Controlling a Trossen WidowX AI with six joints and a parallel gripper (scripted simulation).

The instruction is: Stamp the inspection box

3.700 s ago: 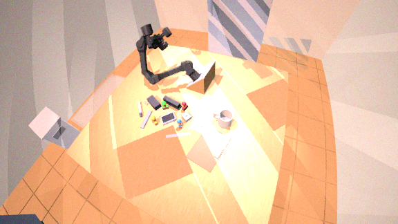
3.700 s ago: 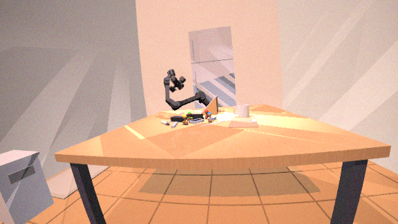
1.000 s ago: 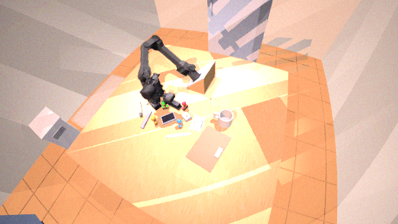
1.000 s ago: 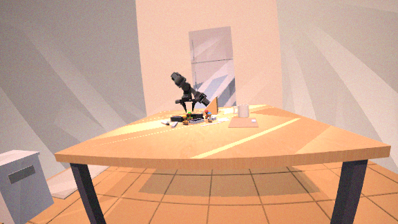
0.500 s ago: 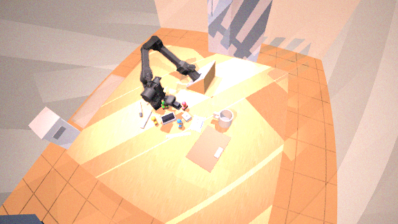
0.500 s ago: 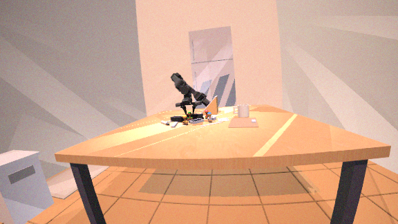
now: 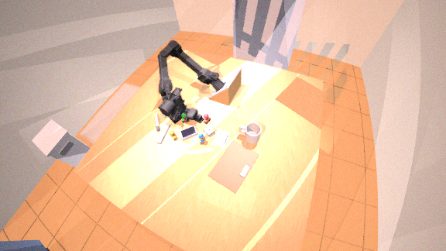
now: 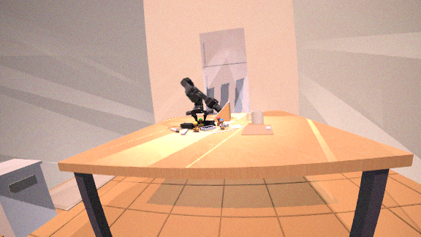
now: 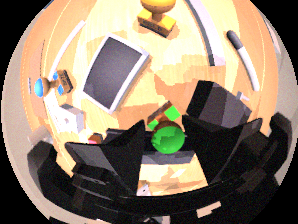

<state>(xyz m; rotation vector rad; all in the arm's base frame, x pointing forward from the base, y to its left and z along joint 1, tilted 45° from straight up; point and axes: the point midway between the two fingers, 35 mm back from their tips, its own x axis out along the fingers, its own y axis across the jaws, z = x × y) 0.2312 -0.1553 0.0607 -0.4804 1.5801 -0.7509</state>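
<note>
Right now my gripper tip is right at the green-knobbed stamp. Round my gripper tip: red stamp (30 mm behind, 130 mm to the left); ink pad (70 mm ahead, 50 mm to the left, 20 mm below); black block (10 mm behind, 100 mm to the right, 10 mm below).
</note>
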